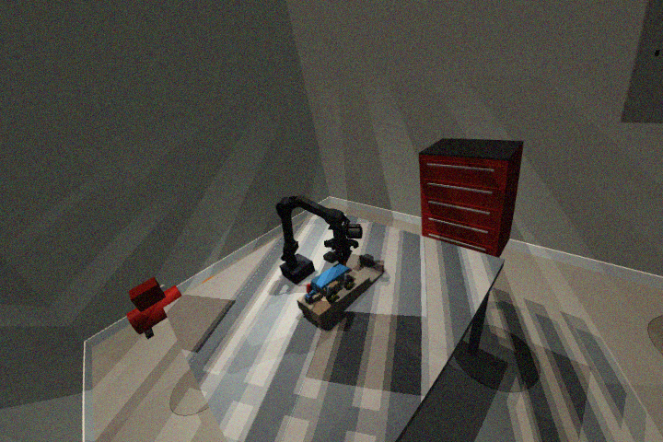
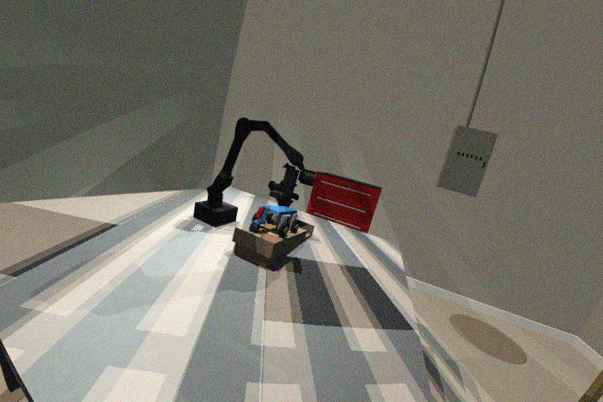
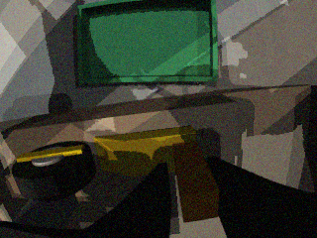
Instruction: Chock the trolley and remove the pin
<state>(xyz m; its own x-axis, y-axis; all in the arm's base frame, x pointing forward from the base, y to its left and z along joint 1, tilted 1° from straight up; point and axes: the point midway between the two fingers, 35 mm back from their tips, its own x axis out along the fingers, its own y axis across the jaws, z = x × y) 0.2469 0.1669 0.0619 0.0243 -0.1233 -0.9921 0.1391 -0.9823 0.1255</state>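
My gripper tip is now 2 cm to the left of the yellow chock, 1 cm short of it and 1 cm above it. Round my gripper tip: blue trolley 12 cm to the right, 7 cm ahead, 2 cm above; then green tray 10 cm below, 7 cm behind, 4 cm to the right; then ramp 12 cm to the right, 7 cm ahead, 5 cm below.
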